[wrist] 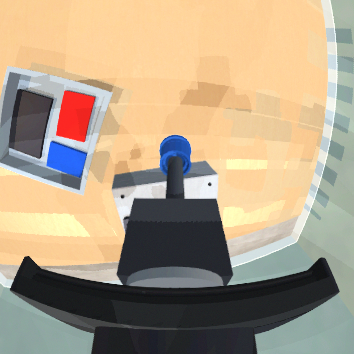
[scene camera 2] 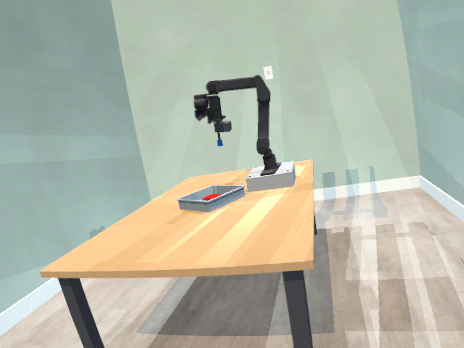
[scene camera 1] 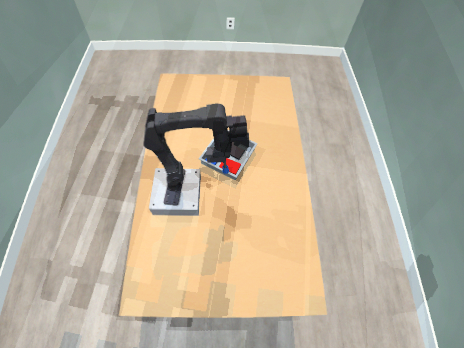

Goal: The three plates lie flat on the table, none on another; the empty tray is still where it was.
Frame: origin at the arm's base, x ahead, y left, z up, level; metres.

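Seen in the pictures: hand, its tool point: [wrist: 174, 148] [scene camera 2: 220, 145] [scene camera 1: 225, 171]; arm's base, origin of its link: [scene camera 2: 271, 169] [scene camera 1: 174, 186].
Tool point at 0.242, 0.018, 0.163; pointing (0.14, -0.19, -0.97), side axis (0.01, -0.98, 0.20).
Observation:
Offsets run from my tool point to a thing's top centre, as dx, dy, dz. Level surfaces: height alone.
The grey tray [scene camera 1: 212, 165] [scene camera 2: 192, 205] [wrist: 95, 140] stands on the table @(dz -0.238) [scene camera 1: 270, 250] [scene camera 2: 225, 250] [wrist: 150, 40]. Three flat plates lie side by side inside it: a red plate @(+0.010, +0.169, -0.225) [scene camera 1: 232, 166] [scene camera 2: 212, 197] [wrist: 75, 116], a smaller blue plate @(-0.084, +0.206, -0.225) [wrist: 67, 160] and a larger dark brown plate @(+0.011, +0.290, -0.224) [wrist: 32, 124]. They lie apart, none on another. The arm hides part of the tray in scene camera 1. My suction gripper [scene camera 1: 225, 170] [scene camera 2: 219, 143] [wrist: 175, 150] has a blue cup, holds nothing and hangs high above the table. A second, empty tray does not show in these views.
The arm's light grey base block [scene camera 1: 162, 192] [scene camera 2: 280, 180] [wrist: 206, 192] stands on the table close to the tray. The table's long edges show on both sides in scene camera 1. Walls stand around the table.

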